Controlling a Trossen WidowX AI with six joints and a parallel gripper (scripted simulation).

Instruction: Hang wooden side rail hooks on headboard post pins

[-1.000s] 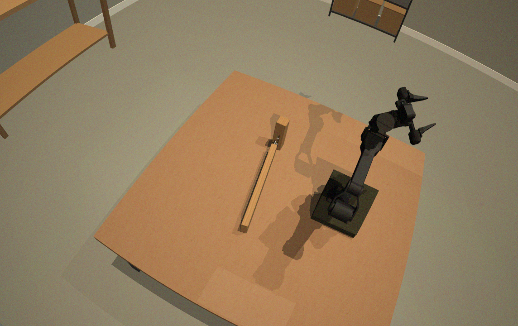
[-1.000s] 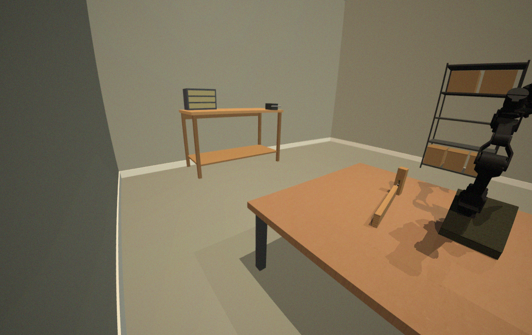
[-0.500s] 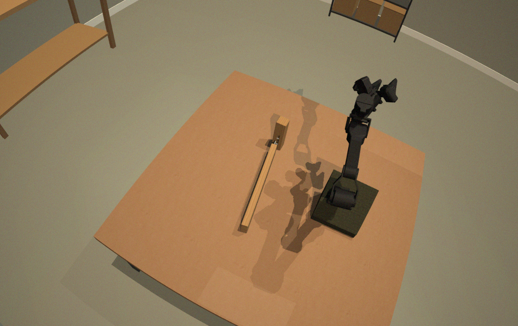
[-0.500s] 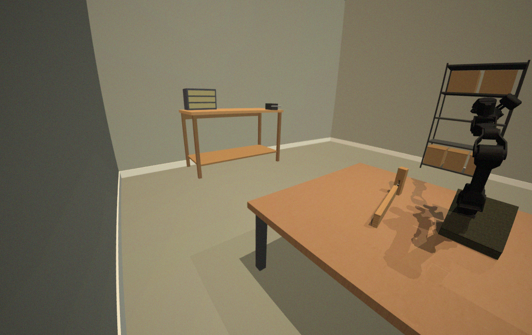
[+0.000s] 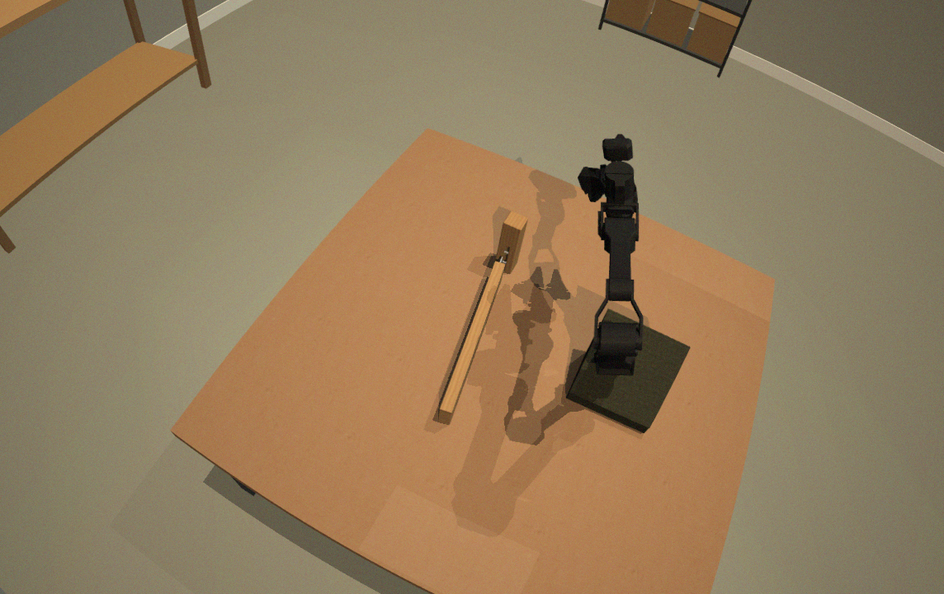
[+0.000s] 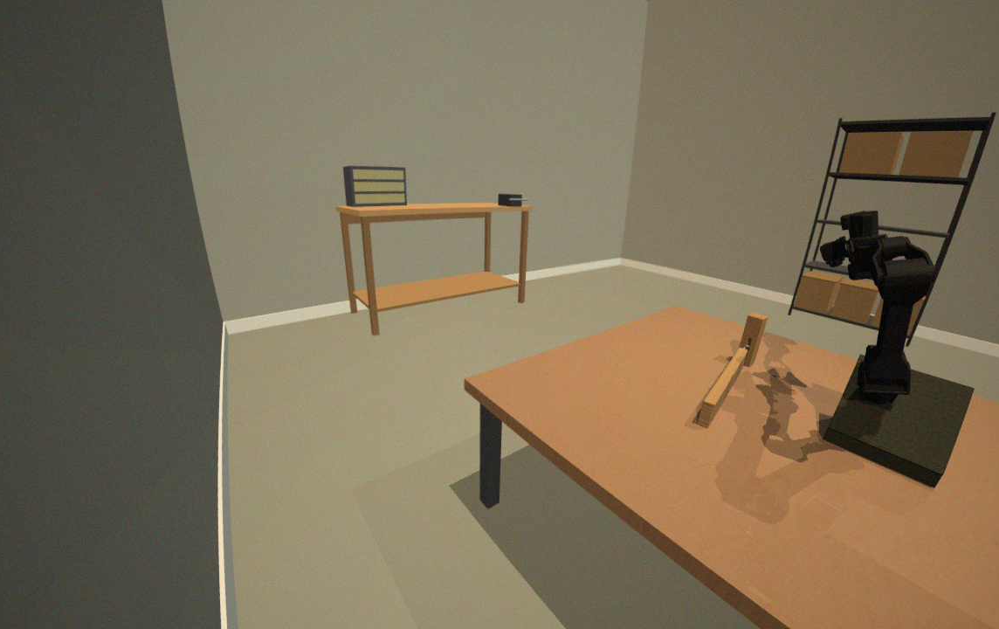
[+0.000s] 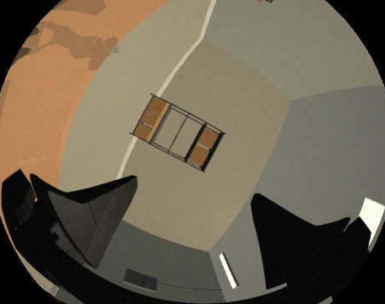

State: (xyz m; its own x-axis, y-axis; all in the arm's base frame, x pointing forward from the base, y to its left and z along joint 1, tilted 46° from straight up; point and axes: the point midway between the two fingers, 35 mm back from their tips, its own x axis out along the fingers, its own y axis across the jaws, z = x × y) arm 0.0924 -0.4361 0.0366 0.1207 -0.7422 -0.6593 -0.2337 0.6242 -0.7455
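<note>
Now: gripper tip 370 mm above the wooden headboard post, 200 mm short of it and 50 mm to the right of it.
</note>
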